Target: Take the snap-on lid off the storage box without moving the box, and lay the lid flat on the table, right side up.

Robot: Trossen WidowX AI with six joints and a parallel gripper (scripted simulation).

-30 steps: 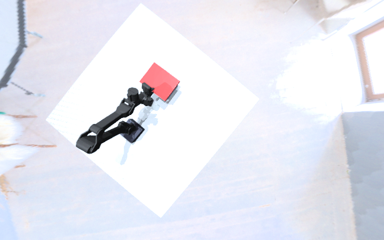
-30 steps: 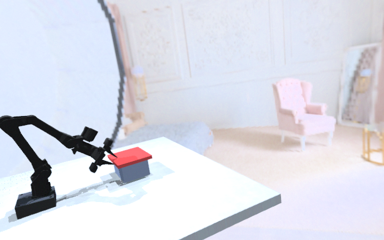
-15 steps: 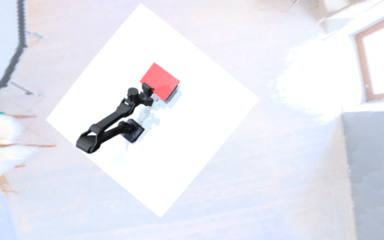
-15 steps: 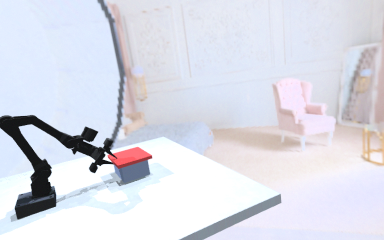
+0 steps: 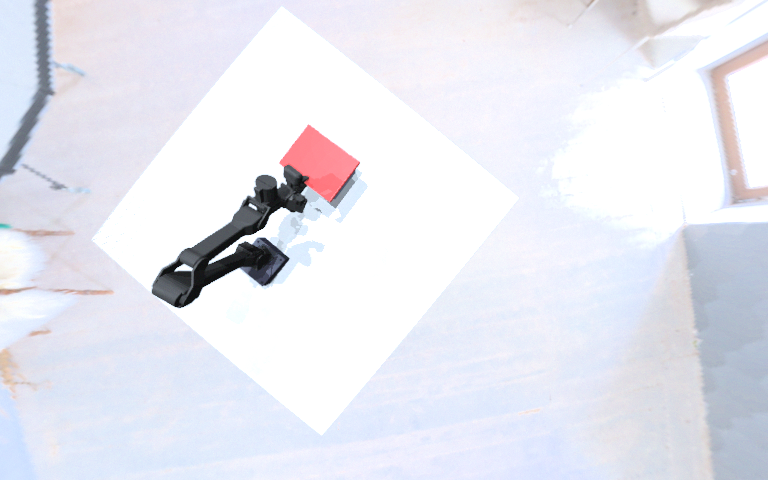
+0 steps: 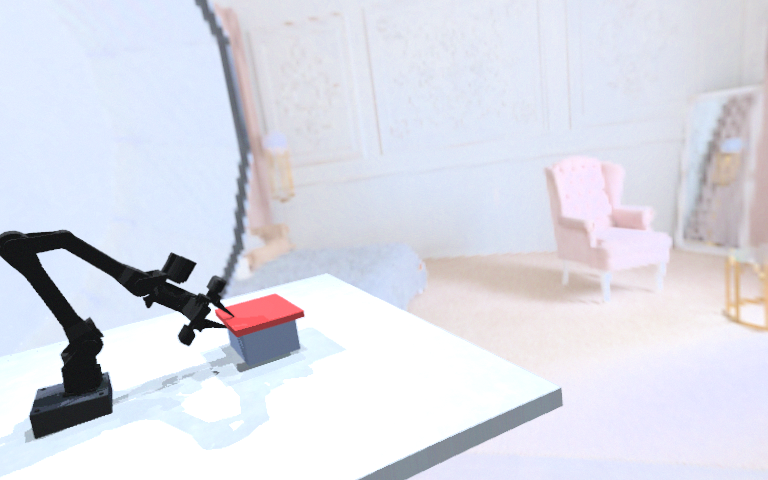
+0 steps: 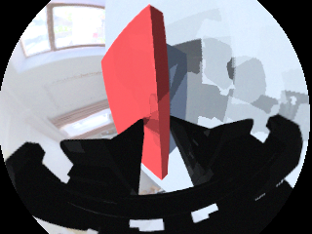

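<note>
The red lid lies 70 mm ahead of my gripper tip, 20 mm to the left of it and 10 mm above it. Also, from my gripper tip: blue-grey storage box: 70 mm ahead, 20 mm to the left, 40 mm below.
</note>
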